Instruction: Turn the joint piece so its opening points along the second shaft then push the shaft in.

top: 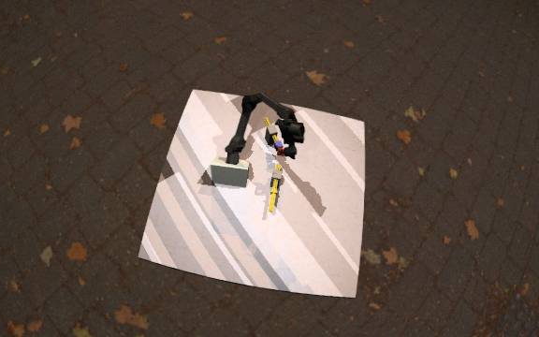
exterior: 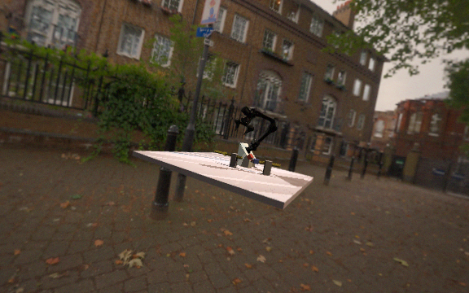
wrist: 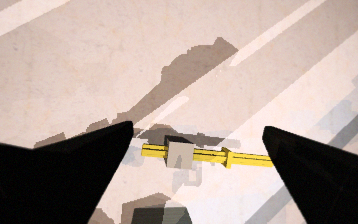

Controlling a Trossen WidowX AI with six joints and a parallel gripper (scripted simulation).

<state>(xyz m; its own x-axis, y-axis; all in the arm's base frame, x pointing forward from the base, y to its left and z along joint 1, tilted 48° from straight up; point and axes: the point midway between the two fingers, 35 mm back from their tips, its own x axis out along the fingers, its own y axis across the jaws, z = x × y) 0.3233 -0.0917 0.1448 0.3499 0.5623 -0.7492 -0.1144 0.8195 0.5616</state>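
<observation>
Now: gripper tip 6 cm past the red square joint piece, 12 cm to the right of it and 20 cm above it.
</observation>
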